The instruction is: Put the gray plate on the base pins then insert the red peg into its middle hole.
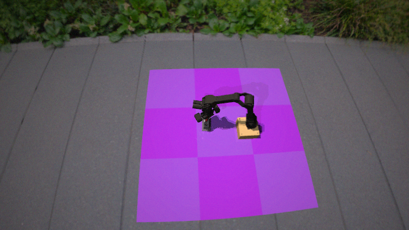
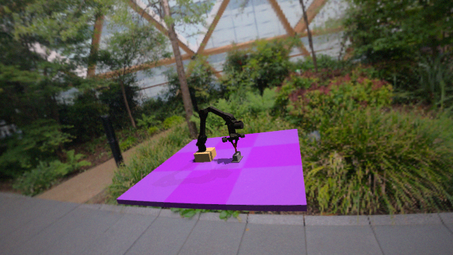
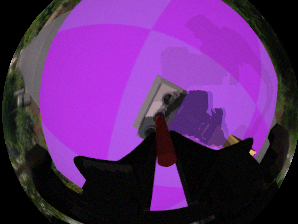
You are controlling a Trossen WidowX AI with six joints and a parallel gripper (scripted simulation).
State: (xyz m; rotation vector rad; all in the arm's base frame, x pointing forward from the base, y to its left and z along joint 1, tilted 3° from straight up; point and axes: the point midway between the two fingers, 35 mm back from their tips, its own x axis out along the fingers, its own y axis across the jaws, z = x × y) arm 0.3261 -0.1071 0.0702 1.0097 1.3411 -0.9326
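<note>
My gripper tip is right at the red peg. The rest, counted from my gripper tip: gray plate (7 cm below).
</note>
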